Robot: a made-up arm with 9 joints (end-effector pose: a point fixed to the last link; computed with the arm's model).
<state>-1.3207 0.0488 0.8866 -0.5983 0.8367 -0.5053 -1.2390 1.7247 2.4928</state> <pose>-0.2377 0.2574 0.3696 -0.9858 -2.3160 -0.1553</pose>
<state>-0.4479 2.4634 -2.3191 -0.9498 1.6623 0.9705 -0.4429 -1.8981 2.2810</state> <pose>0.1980 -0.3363 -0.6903 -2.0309 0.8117 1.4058</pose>
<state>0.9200 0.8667 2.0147 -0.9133 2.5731 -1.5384 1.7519 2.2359 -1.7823</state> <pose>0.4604 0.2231 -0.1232 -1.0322 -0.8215 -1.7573</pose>
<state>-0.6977 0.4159 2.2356 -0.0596 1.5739 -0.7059 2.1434 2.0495 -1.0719</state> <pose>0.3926 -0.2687 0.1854 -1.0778 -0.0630 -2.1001</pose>
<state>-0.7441 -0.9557 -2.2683 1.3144 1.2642 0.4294 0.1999 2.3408 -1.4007</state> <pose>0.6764 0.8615 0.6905 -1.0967 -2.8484 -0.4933</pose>
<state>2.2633 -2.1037 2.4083 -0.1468 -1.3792 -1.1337 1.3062 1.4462 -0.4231</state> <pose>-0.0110 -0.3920 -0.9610 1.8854 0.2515 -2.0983</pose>
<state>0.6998 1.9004 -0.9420 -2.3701 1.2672 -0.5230 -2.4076 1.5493 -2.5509</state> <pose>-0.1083 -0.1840 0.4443 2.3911 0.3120 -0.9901</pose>
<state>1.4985 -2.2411 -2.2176 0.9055 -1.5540 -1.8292 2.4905 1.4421 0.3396</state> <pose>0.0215 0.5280 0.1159 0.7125 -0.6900 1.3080</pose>
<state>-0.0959 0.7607 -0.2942 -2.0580 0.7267 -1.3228 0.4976 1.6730 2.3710</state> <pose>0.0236 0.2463 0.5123 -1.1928 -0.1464 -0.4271</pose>
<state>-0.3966 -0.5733 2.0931 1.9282 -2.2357 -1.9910 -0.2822 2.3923 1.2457</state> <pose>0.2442 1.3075 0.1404 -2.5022 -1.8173 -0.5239</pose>
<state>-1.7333 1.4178 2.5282 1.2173 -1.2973 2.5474 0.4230 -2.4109 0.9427</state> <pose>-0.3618 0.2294 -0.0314 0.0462 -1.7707 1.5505</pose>
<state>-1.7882 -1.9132 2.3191 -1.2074 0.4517 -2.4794 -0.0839 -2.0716 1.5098</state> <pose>0.2148 -0.0182 1.0068 -0.3605 -1.2464 -0.2652</pose>
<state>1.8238 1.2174 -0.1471 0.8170 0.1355 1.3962 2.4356 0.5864 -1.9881</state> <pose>0.0101 0.2784 -0.2321 -1.2049 -1.8728 1.5333</pose>
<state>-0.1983 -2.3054 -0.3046 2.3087 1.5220 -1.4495 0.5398 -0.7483 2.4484</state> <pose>0.3325 -0.3139 0.5144 0.8743 -1.4610 -1.8603</pose>
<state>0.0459 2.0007 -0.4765 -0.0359 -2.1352 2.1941 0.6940 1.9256 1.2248</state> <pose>-0.3543 -0.6142 -0.6374 1.5814 -0.5987 -1.6918</pose>
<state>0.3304 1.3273 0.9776 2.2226 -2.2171 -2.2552 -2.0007 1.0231 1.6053</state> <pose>0.0516 -0.3805 -0.3851 0.9076 0.0817 -0.3086</pose>
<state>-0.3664 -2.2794 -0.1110 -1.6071 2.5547 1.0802 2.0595 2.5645 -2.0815</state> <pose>0.1858 -0.4339 0.4818 -0.2823 0.2672 0.8483</pose>
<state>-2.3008 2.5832 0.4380 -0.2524 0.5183 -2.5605 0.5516 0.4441 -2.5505</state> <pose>-0.1779 0.0625 0.1927 0.6030 -0.4619 0.6123</pose>
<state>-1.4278 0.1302 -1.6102 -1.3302 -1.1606 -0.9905 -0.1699 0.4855 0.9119</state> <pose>-0.2028 0.5060 0.2509 0.8160 2.2329 0.4135</pose>
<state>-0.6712 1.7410 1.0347 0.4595 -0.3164 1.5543 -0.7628 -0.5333 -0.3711</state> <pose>-0.4284 -0.0012 -0.2201 -0.2931 1.2173 2.3612</pose>
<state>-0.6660 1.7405 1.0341 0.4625 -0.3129 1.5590 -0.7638 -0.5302 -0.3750</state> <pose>-0.4278 -0.0004 -0.2213 -0.2992 1.2139 2.3599</pose>
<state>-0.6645 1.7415 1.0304 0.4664 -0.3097 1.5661 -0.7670 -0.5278 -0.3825</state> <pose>-0.4248 -0.0006 -0.2254 -0.3160 1.2071 2.3551</pose>
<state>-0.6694 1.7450 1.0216 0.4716 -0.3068 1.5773 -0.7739 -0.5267 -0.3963</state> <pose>-0.4175 -0.0021 -0.2343 -0.3509 1.1942 2.3442</pose>
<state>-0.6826 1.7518 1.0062 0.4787 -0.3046 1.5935 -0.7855 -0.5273 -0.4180</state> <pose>-0.4044 -0.0056 -0.2490 -0.4084 1.1731 2.3252</pose>
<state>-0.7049 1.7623 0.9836 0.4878 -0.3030 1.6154 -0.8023 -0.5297 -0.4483</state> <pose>-0.3842 -0.0111 -0.2693 -0.4899 1.1422 2.2964</pose>
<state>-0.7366 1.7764 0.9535 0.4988 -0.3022 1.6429 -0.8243 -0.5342 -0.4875</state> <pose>-0.3556 -0.0184 -0.2939 -0.5943 1.0999 2.2562</pose>
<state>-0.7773 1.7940 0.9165 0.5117 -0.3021 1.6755 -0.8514 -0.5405 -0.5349</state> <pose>-0.3179 -0.0270 -0.3206 -0.7180 1.0451 2.2037</pose>
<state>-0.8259 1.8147 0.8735 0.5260 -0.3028 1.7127 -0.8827 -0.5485 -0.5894</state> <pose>-0.2713 -0.0365 -0.3467 -0.8563 0.9782 2.1385</pose>
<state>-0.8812 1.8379 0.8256 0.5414 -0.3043 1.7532 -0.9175 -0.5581 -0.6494</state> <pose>-0.2166 -0.0461 -0.3689 -1.0030 0.8997 2.0613</pose>
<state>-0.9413 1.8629 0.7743 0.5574 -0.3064 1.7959 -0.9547 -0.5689 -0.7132</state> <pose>-0.1560 -0.0551 -0.3846 -1.1522 0.8112 1.9737</pose>
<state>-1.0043 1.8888 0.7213 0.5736 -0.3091 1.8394 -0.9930 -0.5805 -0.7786</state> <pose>-0.0925 -0.0630 -0.3920 -1.2982 0.7157 1.8783</pose>
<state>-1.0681 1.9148 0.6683 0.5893 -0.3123 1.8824 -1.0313 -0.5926 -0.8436</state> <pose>-0.0295 -0.0692 -0.3904 -1.4360 0.6165 1.7784</pose>
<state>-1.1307 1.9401 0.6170 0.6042 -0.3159 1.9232 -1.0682 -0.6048 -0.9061</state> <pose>0.0298 -0.0737 -0.3808 -1.5618 0.5176 1.6780</pose>
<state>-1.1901 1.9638 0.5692 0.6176 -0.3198 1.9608 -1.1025 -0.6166 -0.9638</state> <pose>0.0826 -0.0767 -0.3650 -1.6728 0.4235 1.5811</pose>
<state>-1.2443 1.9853 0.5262 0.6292 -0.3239 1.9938 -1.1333 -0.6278 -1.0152</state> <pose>0.1272 -0.0784 -0.3456 -1.7673 0.3379 1.4918</pose>
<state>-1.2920 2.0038 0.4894 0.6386 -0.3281 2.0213 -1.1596 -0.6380 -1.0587</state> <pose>0.1629 -0.0794 -0.3256 -1.8444 0.2645 1.4135</pose>
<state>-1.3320 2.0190 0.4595 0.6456 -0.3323 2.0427 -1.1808 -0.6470 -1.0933</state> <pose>0.1900 -0.0801 -0.3071 -1.9044 0.2056 1.3487</pose>
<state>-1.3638 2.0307 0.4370 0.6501 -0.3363 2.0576 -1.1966 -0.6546 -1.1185</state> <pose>0.2092 -0.0810 -0.2921 -1.9480 0.1627 1.2991</pose>
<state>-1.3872 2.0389 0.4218 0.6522 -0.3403 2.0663 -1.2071 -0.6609 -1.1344</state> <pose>0.2216 -0.0824 -0.2815 -1.9765 0.1364 1.2651</pose>
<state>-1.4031 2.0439 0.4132 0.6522 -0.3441 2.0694 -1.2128 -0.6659 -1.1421</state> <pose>0.2285 -0.0843 -0.2754 -1.9921 0.1246 1.2453</pose>
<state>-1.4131 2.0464 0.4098 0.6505 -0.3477 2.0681 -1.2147 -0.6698 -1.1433</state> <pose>0.2314 -0.0866 -0.2729 -1.9978 0.1242 1.2368</pose>
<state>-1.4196 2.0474 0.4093 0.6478 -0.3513 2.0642 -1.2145 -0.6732 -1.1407</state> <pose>0.2318 -0.0892 -0.2727 -1.9975 0.1306 1.2350</pose>
